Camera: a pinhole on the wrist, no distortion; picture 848 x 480 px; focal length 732.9 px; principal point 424.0 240.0 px. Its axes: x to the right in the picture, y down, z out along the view. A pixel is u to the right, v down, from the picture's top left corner.
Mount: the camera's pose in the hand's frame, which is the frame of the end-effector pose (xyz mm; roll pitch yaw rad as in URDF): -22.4 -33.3 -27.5 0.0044 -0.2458 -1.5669
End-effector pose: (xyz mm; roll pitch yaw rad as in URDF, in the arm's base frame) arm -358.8 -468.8 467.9 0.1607 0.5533 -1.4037
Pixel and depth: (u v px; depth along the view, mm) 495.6 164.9 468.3
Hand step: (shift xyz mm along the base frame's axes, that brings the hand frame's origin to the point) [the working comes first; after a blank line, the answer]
In the camera's frame: 45.8 -48.0 468.3

-6.0 -171.6 410.7
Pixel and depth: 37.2 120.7 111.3
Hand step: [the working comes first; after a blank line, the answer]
In the camera's frame: -58.7 -18.1 111.3

39.4 3.2 84.1
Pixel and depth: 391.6 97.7 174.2
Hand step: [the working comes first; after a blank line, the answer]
In the camera's frame: -7.7 -33.8 174.2

-1.9 -25.7 149.4
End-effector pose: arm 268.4 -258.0 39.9 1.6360 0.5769 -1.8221
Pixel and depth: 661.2 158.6 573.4
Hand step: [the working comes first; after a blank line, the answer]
In the camera's frame: 185.6 -63.7 573.4

-516.1 271.7 -45.1
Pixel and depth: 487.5 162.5 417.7
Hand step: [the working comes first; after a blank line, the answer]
In the camera's frame: 36.2 -44.2 417.7

-362.2 148.0 44.0
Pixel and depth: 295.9 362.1 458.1
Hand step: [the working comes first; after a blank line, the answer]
In the camera's frame: -80.1 76.3 458.1

-422.5 -9.0 81.0
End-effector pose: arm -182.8 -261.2 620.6 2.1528 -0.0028 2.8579
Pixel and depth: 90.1 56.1 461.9
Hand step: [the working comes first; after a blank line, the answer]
In the camera's frame: -210.4 -115.9 461.9

265.7 405.3 33.0
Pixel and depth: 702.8 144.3 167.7
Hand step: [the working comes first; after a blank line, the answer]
In the camera's frame: 63.8 -21.9 167.7

69.6 79.5 -128.4
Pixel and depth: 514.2 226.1 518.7
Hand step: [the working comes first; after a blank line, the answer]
In the camera's frame: 63.8 -9.8 518.7

152.3 400.6 -244.2
